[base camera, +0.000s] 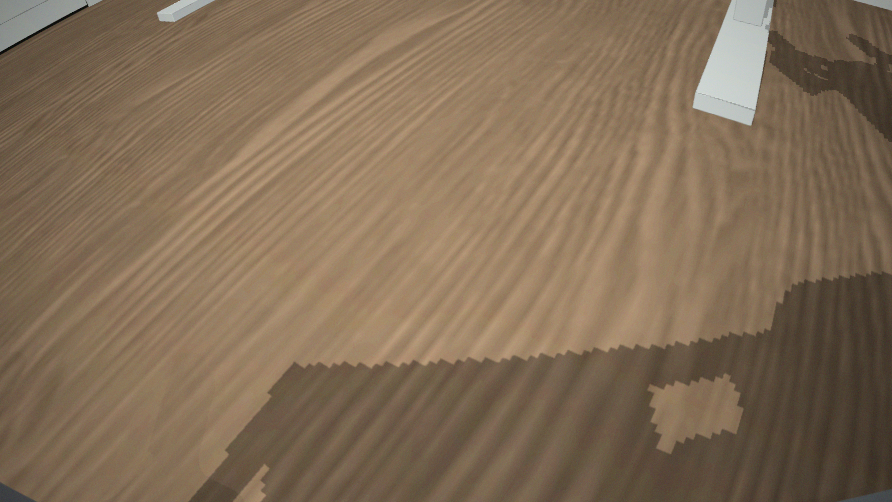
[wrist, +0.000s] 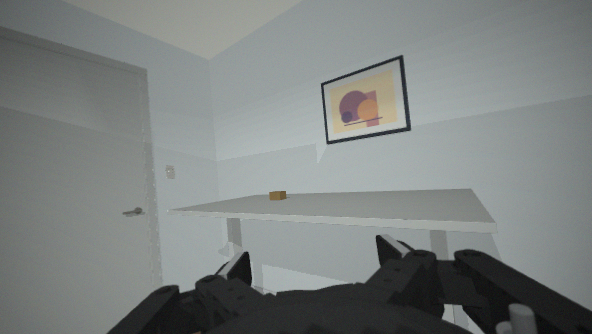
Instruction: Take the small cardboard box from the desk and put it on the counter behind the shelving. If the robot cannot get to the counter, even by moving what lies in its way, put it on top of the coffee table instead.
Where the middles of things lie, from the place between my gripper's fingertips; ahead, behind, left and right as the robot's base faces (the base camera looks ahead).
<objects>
Right now my hand is 1320 mm short of the framed picture point(wrist: 373, 101), 390 mm to the left of it and 480 mm below it.
</objects>
